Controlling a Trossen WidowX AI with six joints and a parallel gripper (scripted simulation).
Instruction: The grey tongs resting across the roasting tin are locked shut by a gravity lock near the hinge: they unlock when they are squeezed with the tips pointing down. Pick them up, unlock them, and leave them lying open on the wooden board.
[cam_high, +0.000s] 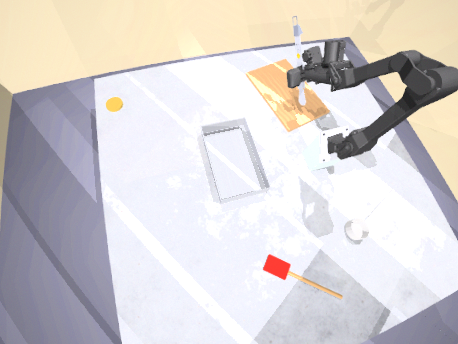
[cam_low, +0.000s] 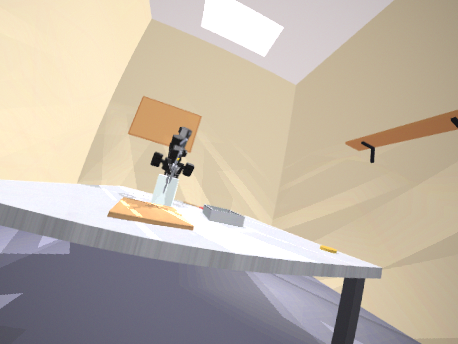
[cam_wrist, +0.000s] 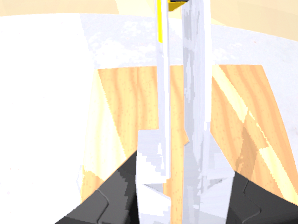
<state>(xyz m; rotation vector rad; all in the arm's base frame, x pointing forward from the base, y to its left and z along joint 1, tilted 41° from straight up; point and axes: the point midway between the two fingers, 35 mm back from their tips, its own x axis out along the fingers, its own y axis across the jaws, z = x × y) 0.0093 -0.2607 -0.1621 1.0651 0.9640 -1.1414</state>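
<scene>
Now: the wooden board 40 mm behind my gripper tip, 20 mm to the right of it and 160 mm below it. The rest, counted from my gripper tip: grey roasting tin 330 mm ahead, 230 mm to the left, 130 mm below.
</scene>
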